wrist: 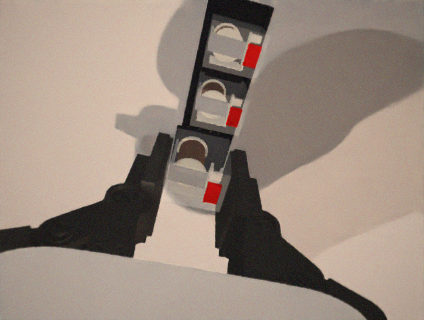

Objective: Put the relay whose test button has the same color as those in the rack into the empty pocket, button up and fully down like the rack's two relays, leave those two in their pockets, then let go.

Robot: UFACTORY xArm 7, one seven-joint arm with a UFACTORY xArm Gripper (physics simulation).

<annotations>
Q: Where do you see a relay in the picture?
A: At 233,46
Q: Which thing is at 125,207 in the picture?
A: My gripper.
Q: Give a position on a relay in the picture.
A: At 219,105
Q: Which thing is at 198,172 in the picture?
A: A relay.
</annotations>
